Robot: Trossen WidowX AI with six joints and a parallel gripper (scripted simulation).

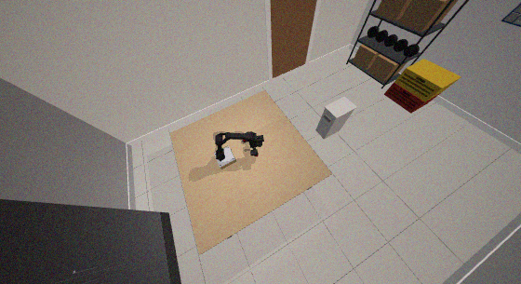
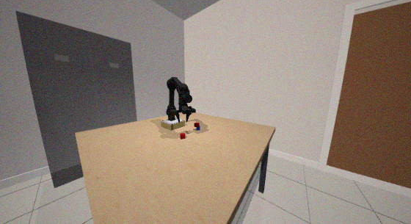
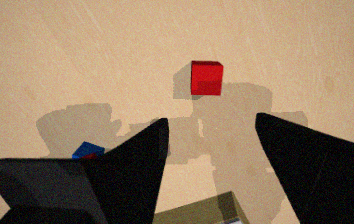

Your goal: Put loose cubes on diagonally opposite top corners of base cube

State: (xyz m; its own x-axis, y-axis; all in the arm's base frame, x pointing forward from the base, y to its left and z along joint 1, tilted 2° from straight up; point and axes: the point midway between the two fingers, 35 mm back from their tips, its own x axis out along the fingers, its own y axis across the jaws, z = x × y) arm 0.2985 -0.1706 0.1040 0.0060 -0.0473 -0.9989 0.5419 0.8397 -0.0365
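Now: the red cube 10 mm to the right of my gripper tip and 110 mm below it. Also, from my gripper tip: blue base cube: 210 mm to the left, 110 mm below.
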